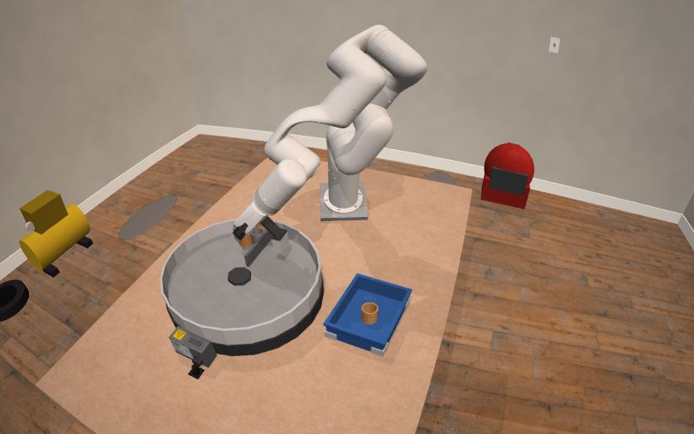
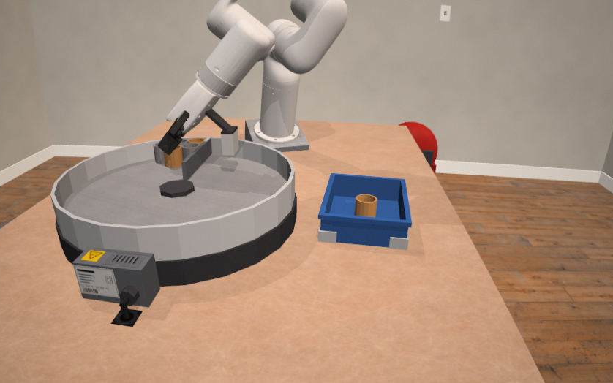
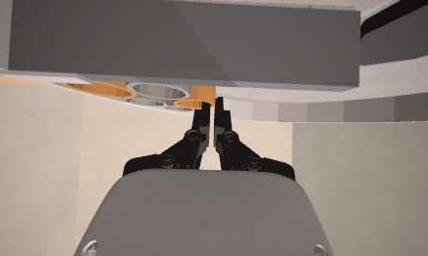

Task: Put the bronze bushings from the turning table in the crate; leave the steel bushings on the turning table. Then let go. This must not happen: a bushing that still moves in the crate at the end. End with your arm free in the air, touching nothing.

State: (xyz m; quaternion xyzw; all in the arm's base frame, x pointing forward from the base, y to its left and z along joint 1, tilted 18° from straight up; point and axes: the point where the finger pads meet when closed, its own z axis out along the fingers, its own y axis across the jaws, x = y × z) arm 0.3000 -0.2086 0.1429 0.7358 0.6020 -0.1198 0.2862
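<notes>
The blue crate lies 380 mm to the left of my hand, 110 mm ahead of it and 80 mm below it. The rest, counted from my hand: turning table 120 mm ahead, 60 mm below, 40 mm to the left.
</notes>
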